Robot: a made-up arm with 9 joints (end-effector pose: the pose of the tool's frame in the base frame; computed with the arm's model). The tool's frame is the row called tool. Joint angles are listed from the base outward.
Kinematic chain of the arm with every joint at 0, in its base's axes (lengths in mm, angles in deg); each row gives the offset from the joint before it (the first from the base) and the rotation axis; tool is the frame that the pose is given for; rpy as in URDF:
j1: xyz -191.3 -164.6 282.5 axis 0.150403 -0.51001 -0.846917
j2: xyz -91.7 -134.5 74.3 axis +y
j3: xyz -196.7 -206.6 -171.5 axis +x
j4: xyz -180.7 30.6 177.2 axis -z
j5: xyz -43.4 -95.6 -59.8 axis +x
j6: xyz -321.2 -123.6 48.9 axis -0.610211 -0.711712 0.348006
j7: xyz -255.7 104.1 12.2 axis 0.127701 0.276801 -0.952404
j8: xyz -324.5 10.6 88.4 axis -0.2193 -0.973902 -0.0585
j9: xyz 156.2 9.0 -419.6 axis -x
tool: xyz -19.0 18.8 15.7 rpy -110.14 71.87 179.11
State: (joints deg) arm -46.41 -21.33 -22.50 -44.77 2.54 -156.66 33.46 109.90 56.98
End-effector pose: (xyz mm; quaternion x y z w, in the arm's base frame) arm 217.4 -1047.6 492.8 -0.5423 0.0441 -0.7043 0.4560
Working (the frame after each row of the table, in the pose's form):
after j1: -191.3 -164.6 282.5 -0.0593 0.2010 0.3337 0.9191
after j2: -145.0 -304.2 384.4 0.0035 0.0274 0.3389 0.9404
after j3: -173.8 -590.8 217.6 -0.1800 -0.0393 0.3377 0.9230
after j4: -365.7 -630.2 380.7 -0.1814 0.0323 0.6638 0.7249
after j5: -266.1 -694.8 358.5 -0.1653 0.0470 0.6629 0.7287
after j6: -189.6 -993.5 518.9 -0.0760 0.8572 -0.2575 0.4394
after j7: -15.9 -817.8 642.7 -0.2712 0.8256 -0.4047 0.2847
after j8: 267.0 -637.6 670.2 -0.5690 0.3069 0.1184 0.7537
after j9: 247.0 -1051.7 501.0 -0.8596 0.2132 0.2504 0.3910

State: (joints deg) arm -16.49 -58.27 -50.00 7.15 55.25 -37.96 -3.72 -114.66 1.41
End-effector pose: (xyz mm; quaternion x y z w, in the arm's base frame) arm -1617.6 -702.4 -451.7 0.2639 -0.9469 0.1832 0.0140
Working (the frame after each row of the table, in the pose's form):
after j1: -191.3 -164.6 282.5 -0.0216 0.0731 0.1215 0.9897
after j2: -236.2 -312.3 373.0 0.0403 -0.4180 0.1166 0.9001
after j3: -181.1 -518.1 117.3 -0.3439 -0.4281 -0.0710 0.8328
after j4: -398.8 -414.6 34.4 -0.3165 -0.4487 -0.1228 0.8267
after j5: -430.3 -529.6 14.6 0.1029 -0.4544 0.0993 0.8792
after j6: -617.4 -687.4 -232.2 0.3003 -0.1949 0.1084 0.9274
after j7: -884.4 -633.3 -278.6 0.2912 -0.2128 0.1335 0.9231
after j8: -1199.7 -717.2 -360.9 0.2077 0.6522 0.3955 0.6124
after j9: -1631.3 -703.5 -479.5 0.2001 0.6473 0.4035 0.6149

